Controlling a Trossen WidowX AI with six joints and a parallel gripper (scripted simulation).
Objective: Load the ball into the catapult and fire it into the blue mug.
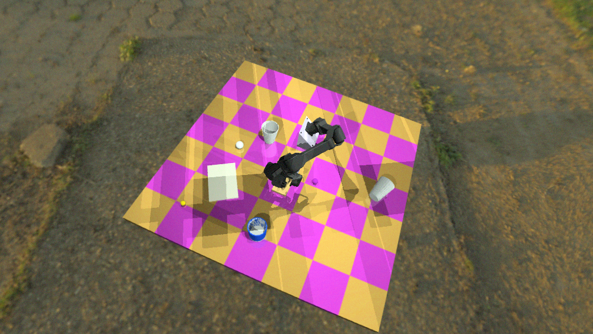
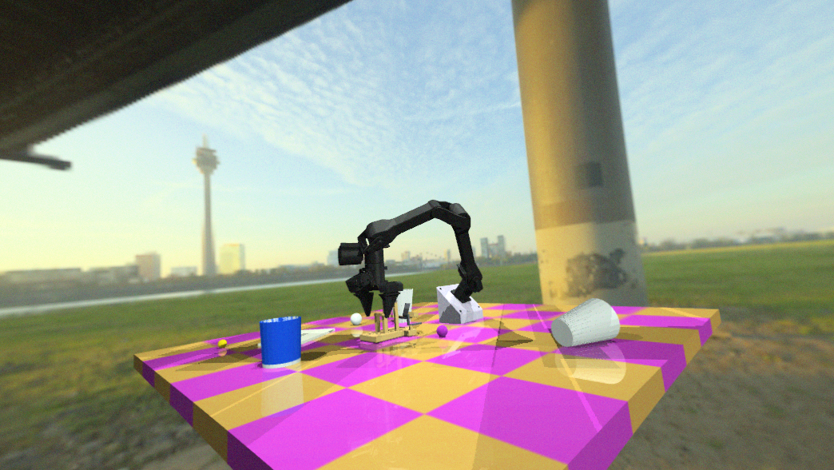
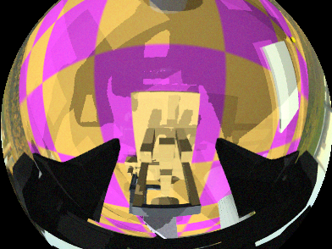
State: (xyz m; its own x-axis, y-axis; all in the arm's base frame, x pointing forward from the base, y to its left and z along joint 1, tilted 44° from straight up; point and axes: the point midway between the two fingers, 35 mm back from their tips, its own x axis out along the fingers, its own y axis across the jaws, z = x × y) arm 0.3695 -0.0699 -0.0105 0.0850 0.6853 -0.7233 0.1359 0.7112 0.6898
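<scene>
Now: gripper tip 9 cm past the purple ball, 17 cm to the right of it and 5 cm above it. From my gripper tip the other things lie so: blue mug 27 cm ahead, 4 cm to the right, 3 cm below; then wooden catapult 7 cm behind, 3 cm to the left, 1 cm below; then white slab 6 cm ahead, 31 cm to the right, 6 cm below.
</scene>
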